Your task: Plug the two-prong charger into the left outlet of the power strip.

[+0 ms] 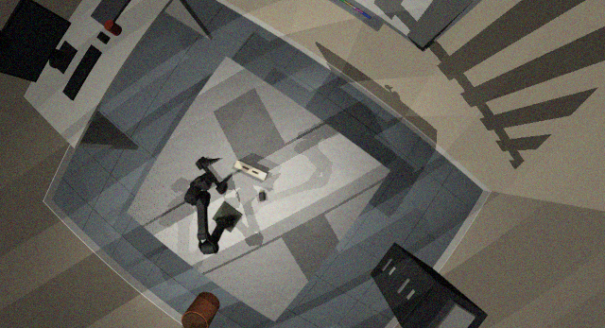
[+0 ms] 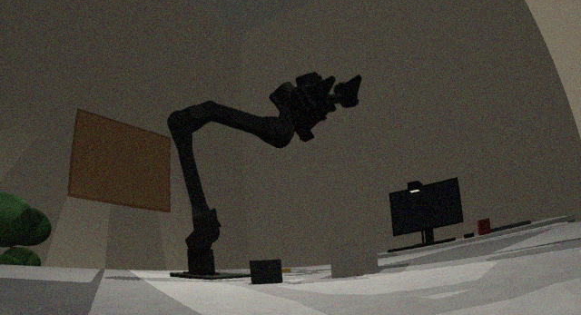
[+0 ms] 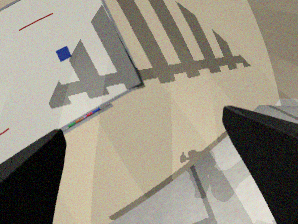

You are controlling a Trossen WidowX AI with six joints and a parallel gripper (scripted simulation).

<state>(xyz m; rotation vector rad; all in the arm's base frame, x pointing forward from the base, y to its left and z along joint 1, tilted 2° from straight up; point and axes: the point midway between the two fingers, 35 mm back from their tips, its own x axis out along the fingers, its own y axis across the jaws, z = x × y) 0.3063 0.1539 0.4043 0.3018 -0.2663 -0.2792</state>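
Right now the two-prong charger is 390 mm below my gripper tip, 190 mm to the right of it and 80 mm behind it.
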